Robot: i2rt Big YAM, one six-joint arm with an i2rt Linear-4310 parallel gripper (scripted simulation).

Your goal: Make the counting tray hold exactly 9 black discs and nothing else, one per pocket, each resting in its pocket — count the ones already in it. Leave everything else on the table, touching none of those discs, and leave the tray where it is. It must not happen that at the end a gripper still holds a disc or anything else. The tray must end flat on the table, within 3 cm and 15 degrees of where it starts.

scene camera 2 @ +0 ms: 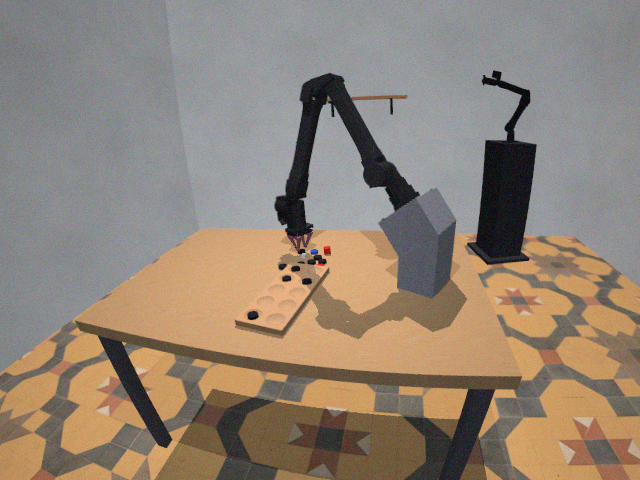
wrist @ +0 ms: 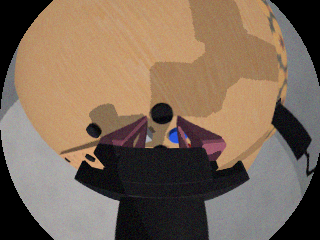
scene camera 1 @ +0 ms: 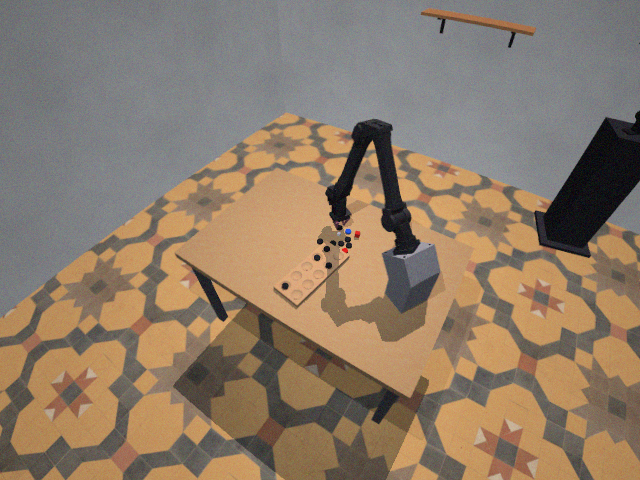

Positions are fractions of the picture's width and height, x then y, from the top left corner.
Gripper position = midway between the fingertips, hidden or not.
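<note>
The gripper (wrist: 0.51,0.50), visible. Wooden counting tray, visible at (scene camera 2: 0.44,0.65) and (scene camera 1: 0.48,0.58).
</note>
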